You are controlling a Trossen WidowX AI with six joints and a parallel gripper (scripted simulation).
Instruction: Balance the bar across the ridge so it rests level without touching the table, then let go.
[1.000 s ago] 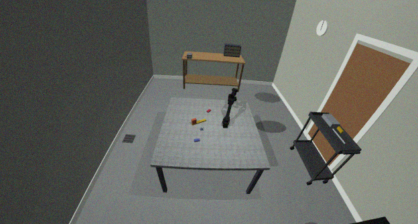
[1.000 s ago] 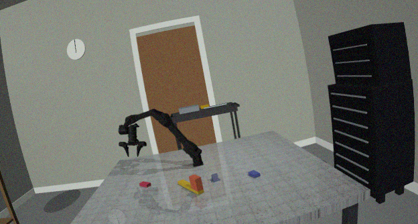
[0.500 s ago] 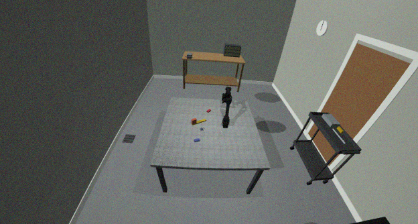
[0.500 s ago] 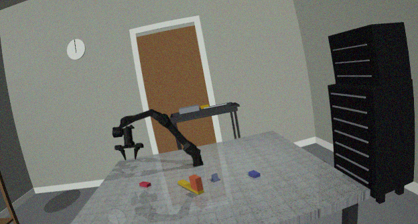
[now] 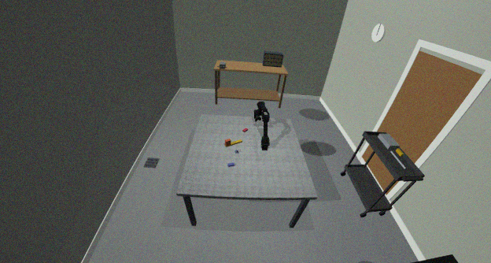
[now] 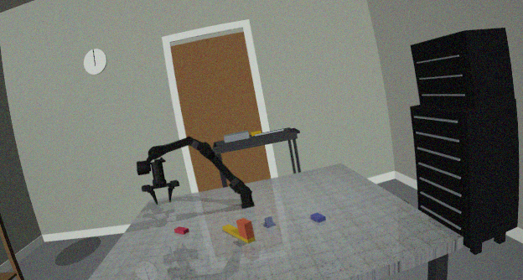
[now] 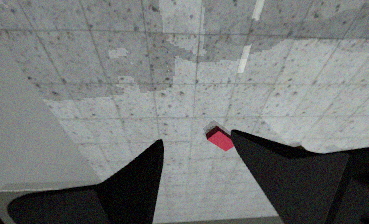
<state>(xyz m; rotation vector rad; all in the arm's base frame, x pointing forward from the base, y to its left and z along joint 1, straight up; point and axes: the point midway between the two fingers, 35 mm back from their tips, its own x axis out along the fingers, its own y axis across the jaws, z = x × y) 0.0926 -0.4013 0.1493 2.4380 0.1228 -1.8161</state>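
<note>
Right now the small red block is 120 mm ahead of my gripper tip, 80 mm to the left of it and 110 mm below it. The rest, counted from my gripper tip: small blue block 270 mm ahead, 680 mm to the left, 110 mm below.
</note>
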